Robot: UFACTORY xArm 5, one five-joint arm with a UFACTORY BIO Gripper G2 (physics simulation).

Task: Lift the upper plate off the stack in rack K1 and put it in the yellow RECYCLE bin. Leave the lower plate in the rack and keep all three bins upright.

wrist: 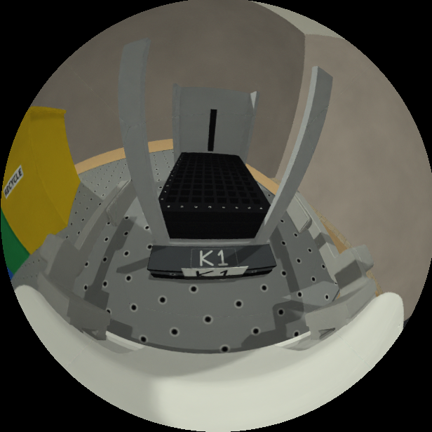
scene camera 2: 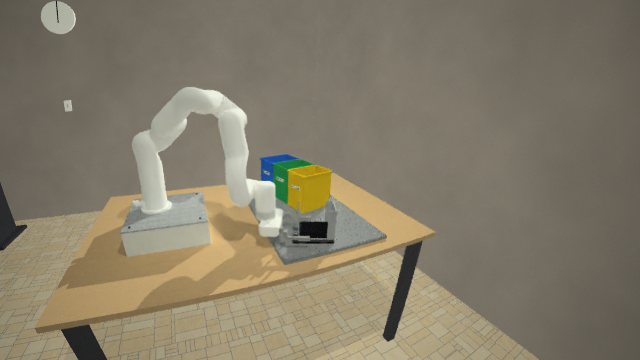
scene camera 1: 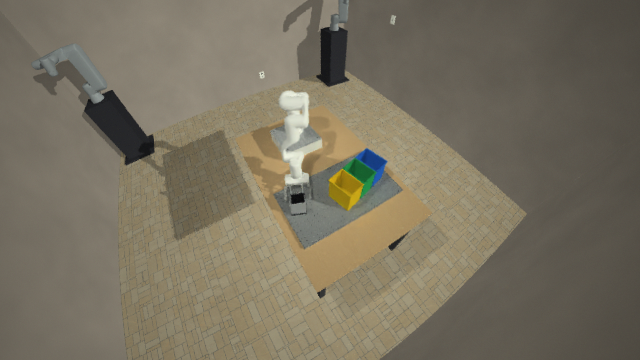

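Where they show: hand, tool point: (scene camera 2: 304, 228) (scene camera 1: 298, 196); arm's base, link origin: (scene camera 2: 156, 207).
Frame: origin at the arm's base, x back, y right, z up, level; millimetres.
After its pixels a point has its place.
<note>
Rack K1 (scene camera 1: 298, 208) @[x -652, y 321, z -4 mm] (scene camera 2: 331, 220) @[x -618, y 357, z 14 mm] (wrist: 192, 120) is grey, with two tall front posts, a back panel and a K1 label. The black upper plate (scene camera 1: 297, 198) @[x -564, y 284, z -40 mm] (wrist: 210, 182) lies in it with a dark gridded top. The lower plate (wrist: 215, 231) shows beneath it as a black front edge. My gripper (scene camera 1: 298, 194) @[x -550, y 274, z -47 mm] (scene camera 2: 304, 227) @[x -550, y 274, z -47 mm] (wrist: 210, 207) is wide open at the rack's front; its fingers stand apart to the left and right of the posts and stack, with visible gaps in the wrist view. The yellow RECYCLE bin (scene camera 1: 346, 191) @[x -667, y -39, z -83 mm] (scene camera 2: 311, 189) @[x -676, y 71, z 24 mm] (wrist: 42, 170) stands upright beside the rack.
The green bin (scene camera 1: 364, 175) @[x -667, y -182, z 1 mm] (scene camera 2: 281, 183) @[x -588, y -89, z 8 mm] (wrist: 14, 247) and blue bin (scene camera 1: 376, 162) @[x -638, y -310, z 30 mm] (scene camera 2: 267, 170) @[x -556, y -220, z 41 mm] stand upright in a row beyond the yellow one. All stand on the grey perforated mat (scene camera 1: 320, 227) @[x -800, y 254, z -85 mm] (scene camera 2: 357, 232) @[x -767, y 331, z -86 mm] (wrist: 207, 302). The wooden table's edge (scene camera 2: 200, 298) @[x -130, y 463, z -103 mm] runs close to the rack's side.
</note>
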